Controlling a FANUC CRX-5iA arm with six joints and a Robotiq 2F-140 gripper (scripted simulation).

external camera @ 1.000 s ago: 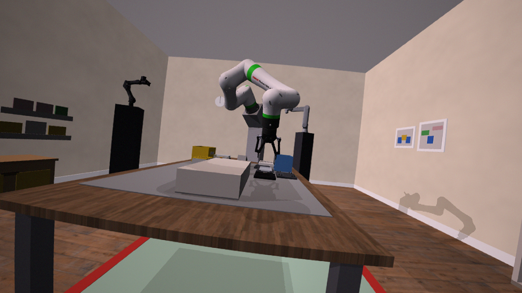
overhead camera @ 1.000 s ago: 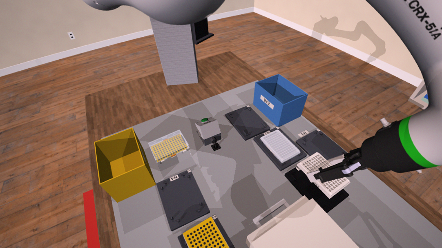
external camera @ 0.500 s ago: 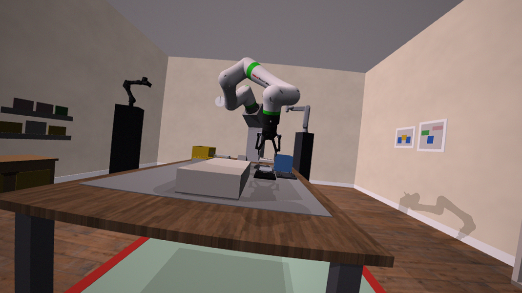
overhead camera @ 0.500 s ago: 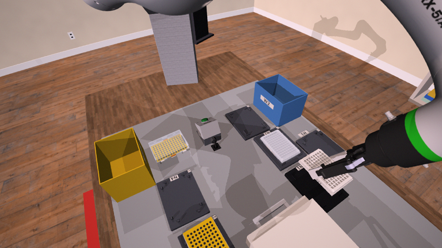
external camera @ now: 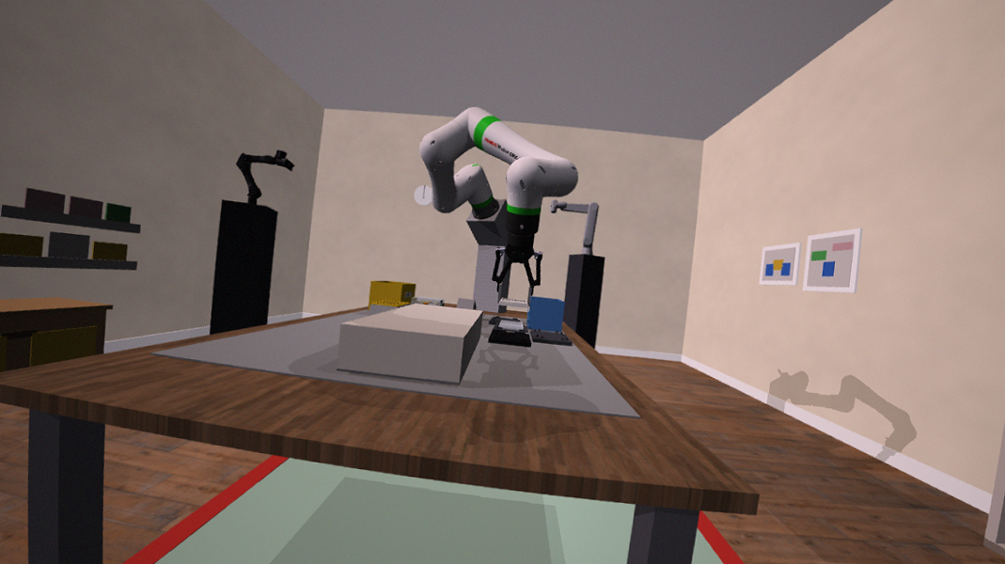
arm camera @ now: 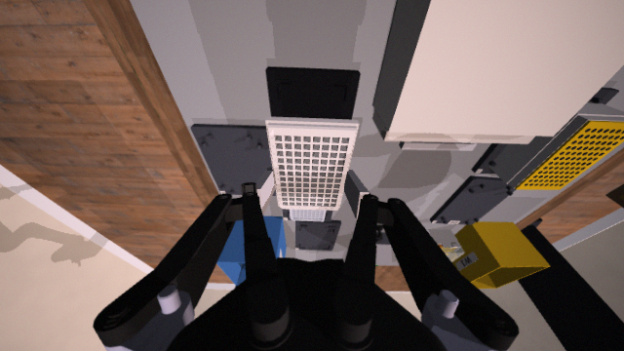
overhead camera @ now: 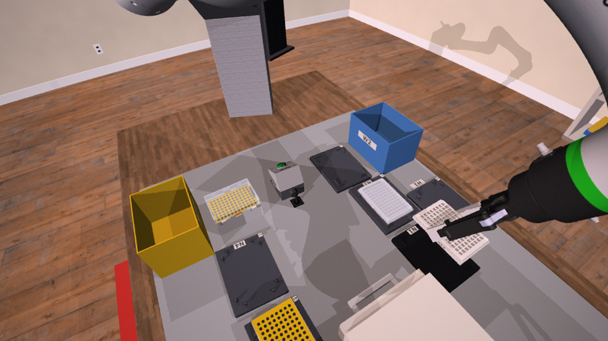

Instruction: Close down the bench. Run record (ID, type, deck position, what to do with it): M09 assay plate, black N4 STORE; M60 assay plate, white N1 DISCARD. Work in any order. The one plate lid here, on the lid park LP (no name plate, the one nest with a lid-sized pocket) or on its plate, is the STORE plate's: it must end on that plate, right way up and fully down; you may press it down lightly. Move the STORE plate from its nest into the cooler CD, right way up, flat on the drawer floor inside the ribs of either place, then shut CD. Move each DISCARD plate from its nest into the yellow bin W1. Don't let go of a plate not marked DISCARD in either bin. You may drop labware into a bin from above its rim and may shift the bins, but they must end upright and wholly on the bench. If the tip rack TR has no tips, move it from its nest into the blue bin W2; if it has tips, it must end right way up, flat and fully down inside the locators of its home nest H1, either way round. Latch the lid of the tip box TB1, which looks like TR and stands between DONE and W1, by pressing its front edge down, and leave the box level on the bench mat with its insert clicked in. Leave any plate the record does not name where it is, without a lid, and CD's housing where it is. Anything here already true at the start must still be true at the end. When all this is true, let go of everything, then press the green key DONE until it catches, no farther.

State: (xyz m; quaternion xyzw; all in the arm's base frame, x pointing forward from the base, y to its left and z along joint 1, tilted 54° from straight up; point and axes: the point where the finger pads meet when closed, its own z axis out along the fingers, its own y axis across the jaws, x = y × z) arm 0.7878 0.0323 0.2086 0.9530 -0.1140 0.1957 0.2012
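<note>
The yellow bin W1 lies 53 cm behind my hand, 32 cm to the right of it and 10 cm below it. Also, from my hand: black nest N1 (13 cm below); then white assay plate (2 cm below); then nest H1 (2 cm behind, 16 cm to the left, 13 cm below).
</note>
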